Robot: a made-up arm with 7 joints.
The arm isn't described. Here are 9 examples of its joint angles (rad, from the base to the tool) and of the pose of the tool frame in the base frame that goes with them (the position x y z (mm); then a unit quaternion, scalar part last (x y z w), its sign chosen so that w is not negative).
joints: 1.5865 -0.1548 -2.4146 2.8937 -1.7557 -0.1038 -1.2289
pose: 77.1 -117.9 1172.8 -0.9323 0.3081 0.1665 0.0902
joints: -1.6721 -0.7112 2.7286 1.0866 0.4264 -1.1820 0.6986
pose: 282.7 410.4 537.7 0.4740 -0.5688 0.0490 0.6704
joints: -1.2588 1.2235 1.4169 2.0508 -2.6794 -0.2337 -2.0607
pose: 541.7 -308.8 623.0 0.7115 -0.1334 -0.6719 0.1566
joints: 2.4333 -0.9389 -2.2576 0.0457 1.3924 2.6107 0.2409
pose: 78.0 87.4 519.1 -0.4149 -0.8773 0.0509 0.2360
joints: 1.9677 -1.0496 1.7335 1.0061 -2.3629 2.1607 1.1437
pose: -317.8 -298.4 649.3 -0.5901 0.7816 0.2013 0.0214
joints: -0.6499 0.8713 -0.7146 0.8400 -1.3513 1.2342 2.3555
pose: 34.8 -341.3 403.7 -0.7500 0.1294 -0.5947 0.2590
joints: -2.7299 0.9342 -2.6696 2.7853 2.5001 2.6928 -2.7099
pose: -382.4 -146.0 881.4 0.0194 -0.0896 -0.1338 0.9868
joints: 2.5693 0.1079 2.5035 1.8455 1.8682 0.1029 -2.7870
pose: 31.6 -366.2 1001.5 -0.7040 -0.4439 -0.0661 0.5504
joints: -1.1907 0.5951 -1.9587 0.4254 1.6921 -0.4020 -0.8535
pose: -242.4 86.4 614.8 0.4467 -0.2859 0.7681 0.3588
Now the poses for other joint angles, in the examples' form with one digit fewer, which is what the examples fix.
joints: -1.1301 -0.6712 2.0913 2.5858 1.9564 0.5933 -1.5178
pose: -12 504 995 0.565 -0.566 0.572 0.183
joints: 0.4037 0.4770 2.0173 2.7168 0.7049 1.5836 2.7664
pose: 108 272 1078 -0.049 0.745 -0.009 0.665
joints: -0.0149 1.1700 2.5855 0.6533 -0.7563 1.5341 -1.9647
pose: -32 226 719 0.069 0.140 -0.687 0.709
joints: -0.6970 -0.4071 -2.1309 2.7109 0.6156 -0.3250 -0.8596
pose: -260 200 1123 0.947 0.018 0.254 0.195
